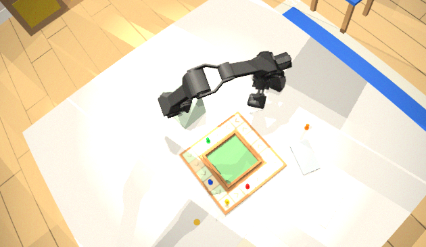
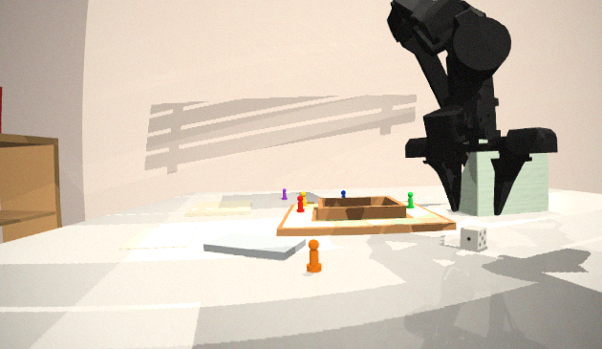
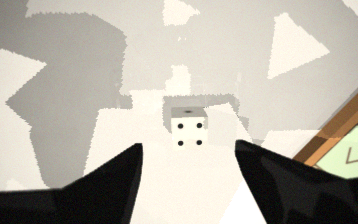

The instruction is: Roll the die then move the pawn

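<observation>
The white die lies 30 mm below my gripper tip. The rest, counted from my gripper tip: orange pawn: 210 mm ahead, 20 mm to the left, 30 mm below; then green-floored tray: 80 mm ahead, 260 mm to the right, 40 mm below; then green pawn: 40 mm behind, 270 mm to the right, 20 mm below.
</observation>
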